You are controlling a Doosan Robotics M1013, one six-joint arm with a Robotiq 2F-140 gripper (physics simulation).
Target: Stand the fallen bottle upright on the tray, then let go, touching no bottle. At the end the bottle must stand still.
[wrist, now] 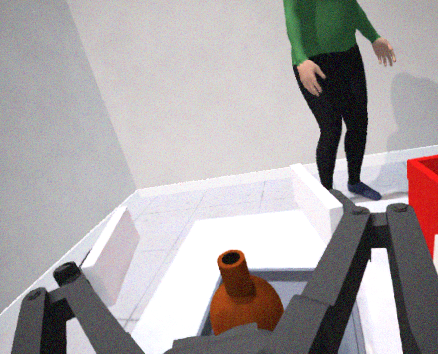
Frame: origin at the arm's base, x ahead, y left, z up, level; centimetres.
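Seen in the pictures: gripper, between the fingertips: (pixel 211 203).
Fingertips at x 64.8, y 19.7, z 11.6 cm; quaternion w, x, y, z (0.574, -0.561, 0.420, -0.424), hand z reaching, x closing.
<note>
Pixels of each thing's top centre, then the offset from my fingertips to it. "*": a spot on its surface instead. Level surfaces: height alone.
- orange-brown bottle, centre of its top: (pixel 230 258) dx +1.2, dy +0.2, dz -6.3 cm
- grey tray, a spot on its surface: (pixel 294 274) * dx +14.4, dy -3.5, dz -20.5 cm
- white table, height of its surface: dz -22.3 cm
- red container, a spot on its surface: (pixel 421 200) * dx +11.4, dy -18.7, dz -8.4 cm
The orange-brown bottle (pixel 246 306) stands upright on the grey tray (pixel 294 274), its open mouth facing up. Its neck and shoulder show at the lower middle of the wrist view; its lower part and base are hidden behind the gripper body. My gripper (pixel 211 203) is open and empty, its two white pads wide apart. The pads are above the bottle's level and beyond it in the view, with a visible gap between them and the bottle's neck. Much of the tray is hidden by the gripper's linkage.
The tray lies on a white table (pixel 250 230). A red container (pixel 421 200) stands at the right edge of the view. A person (pixel 345 95) in a green top and black trousers stands beyond the table, near the pale wall.
</note>
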